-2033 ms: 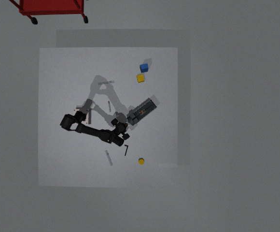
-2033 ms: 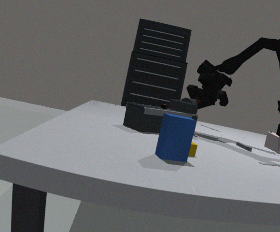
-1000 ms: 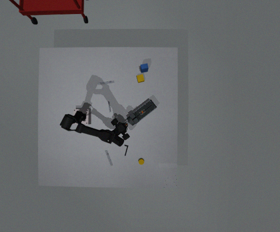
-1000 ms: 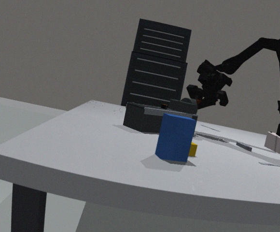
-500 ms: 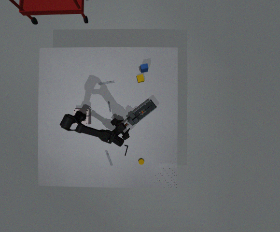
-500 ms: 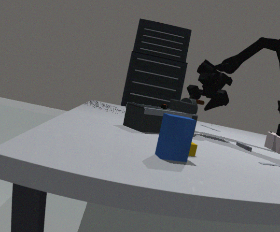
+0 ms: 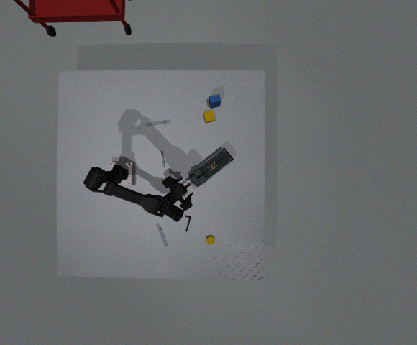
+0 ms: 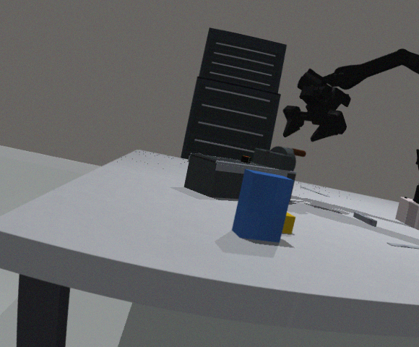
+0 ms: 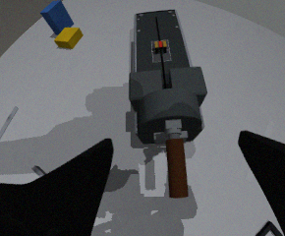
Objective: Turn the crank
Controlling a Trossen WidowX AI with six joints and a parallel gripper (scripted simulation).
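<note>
My gripper tip is 40 mm above the brown crank handle, 10 mm to the left of it and 10 mm past it. Round my gripper tip: red pointer: 120 mm to the left, 120 mm ahead, 70 mm below; black hex key: 230 mm to the right, 150 mm below, 20 mm ahead; yellow block: 420 mm to the left, 140 mm below, 60 mm ahead.
</note>
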